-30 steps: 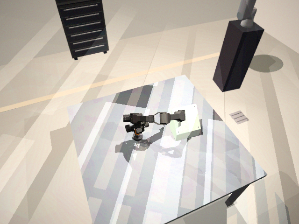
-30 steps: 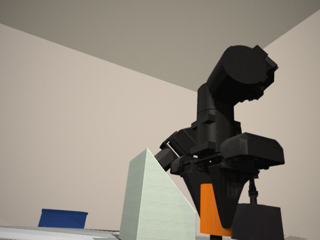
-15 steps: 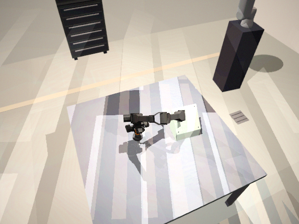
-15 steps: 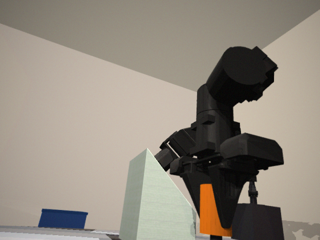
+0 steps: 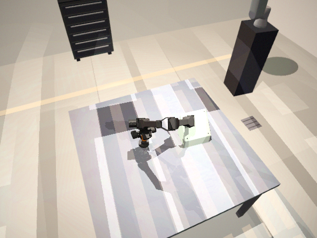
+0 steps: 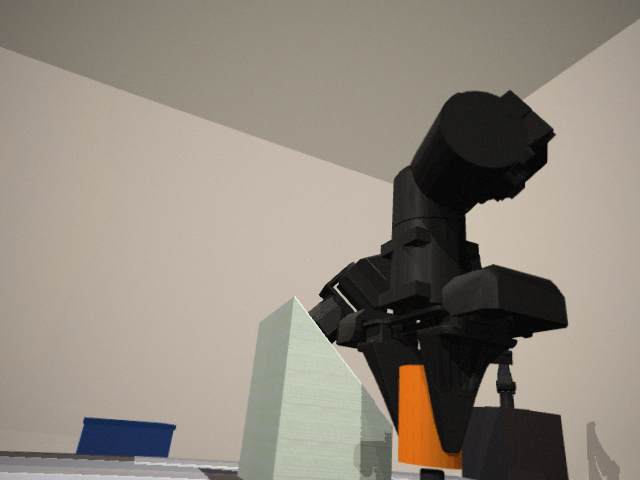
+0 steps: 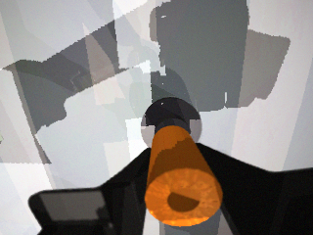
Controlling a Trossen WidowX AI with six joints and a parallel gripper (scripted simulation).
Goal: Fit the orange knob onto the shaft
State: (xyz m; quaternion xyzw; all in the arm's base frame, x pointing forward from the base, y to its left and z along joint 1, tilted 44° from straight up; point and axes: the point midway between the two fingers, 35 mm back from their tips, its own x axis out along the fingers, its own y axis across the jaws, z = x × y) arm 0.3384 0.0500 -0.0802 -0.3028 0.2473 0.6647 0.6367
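Now: the orange knob 2 cm above my gripper tip. Round my gripper tip: dark pedestal (4 cm below).
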